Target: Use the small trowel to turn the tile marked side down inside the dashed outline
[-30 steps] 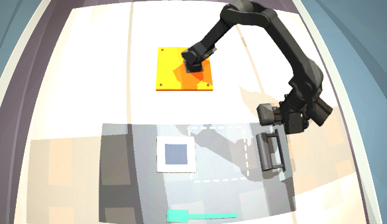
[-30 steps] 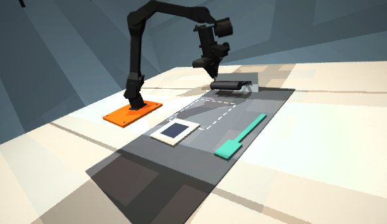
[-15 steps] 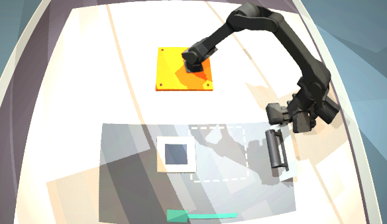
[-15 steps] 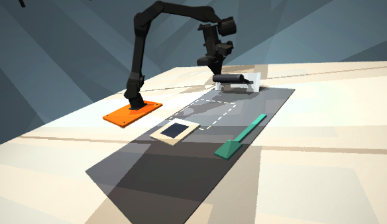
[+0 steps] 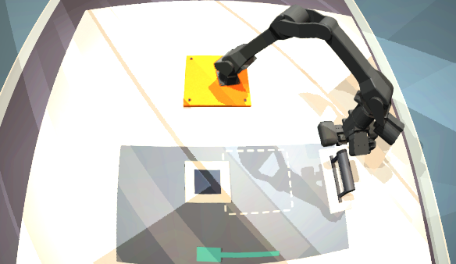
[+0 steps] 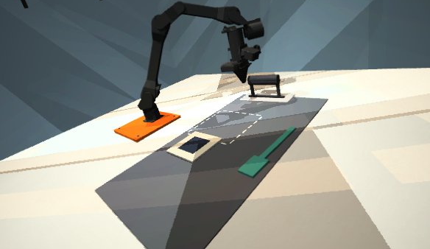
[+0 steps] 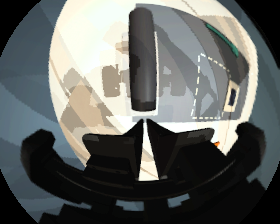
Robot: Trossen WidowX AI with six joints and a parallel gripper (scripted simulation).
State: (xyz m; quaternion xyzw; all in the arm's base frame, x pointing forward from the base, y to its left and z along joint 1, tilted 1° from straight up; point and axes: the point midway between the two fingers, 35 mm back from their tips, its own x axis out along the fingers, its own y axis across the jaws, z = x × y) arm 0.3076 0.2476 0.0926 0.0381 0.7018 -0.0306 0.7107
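Right now my gripper tip is 6 cm short of the small trowel and 2 cm above it. From my gripper tip the other things lie so: teal flat tool: 36 cm to the right, 22 cm ahead, 6 cm below; then grey mat: 31 cm to the right, 9 cm ahead, 8 cm below; then tile: 37 cm to the right, 6 cm below, 1 cm ahead.
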